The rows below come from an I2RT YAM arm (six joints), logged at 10 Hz.
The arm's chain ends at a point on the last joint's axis. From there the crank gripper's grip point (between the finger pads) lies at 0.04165 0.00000 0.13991 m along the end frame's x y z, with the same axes.
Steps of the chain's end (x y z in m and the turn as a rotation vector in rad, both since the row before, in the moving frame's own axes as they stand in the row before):
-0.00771, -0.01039, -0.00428, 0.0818, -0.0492, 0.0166
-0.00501, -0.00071, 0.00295, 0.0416, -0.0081, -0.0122
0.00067, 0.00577, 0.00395, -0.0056, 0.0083, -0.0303
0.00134, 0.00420, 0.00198, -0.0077, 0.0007, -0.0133
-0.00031, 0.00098, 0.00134, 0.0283, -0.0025, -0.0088
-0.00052, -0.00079, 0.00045, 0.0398, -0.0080, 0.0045
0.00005, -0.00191, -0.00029, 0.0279, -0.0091, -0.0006
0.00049, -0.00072, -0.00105, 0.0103, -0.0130, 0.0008
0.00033, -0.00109, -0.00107, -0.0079, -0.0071, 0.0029
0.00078, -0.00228, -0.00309, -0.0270, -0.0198, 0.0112
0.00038, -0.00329, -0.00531, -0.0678, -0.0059, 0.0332
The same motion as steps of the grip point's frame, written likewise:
-0.01454, -0.02127, -0.00284, 0.0818, -0.0492, 0.0166
-0.00618, -0.00704, 0.00315, 0.0416, -0.0081, -0.0122
0.00182, 0.00527, 0.00360, -0.0056, 0.0083, -0.0303
0.00144, 0.00472, 0.00195, -0.0077, 0.0007, -0.0133
-0.00068, -0.00335, 0.00138, 0.0283, -0.0025, -0.0088
-0.00163, -0.00618, 0.00067, 0.0398, -0.0080, 0.0045
-0.00123, -0.00584, 0.00003, 0.0279, -0.0091, -0.0006
-0.00133, -0.00213, -0.00053, 0.0103, -0.0130, 0.0008
-0.00067, 0.00014, -0.00078, -0.0079, -0.0071, 0.0029
-0.00202, 0.00196, -0.00235, -0.0270, -0.0198, 0.0112
-0.00063, 0.00756, -0.00544, -0.0678, -0.0059, 0.0332

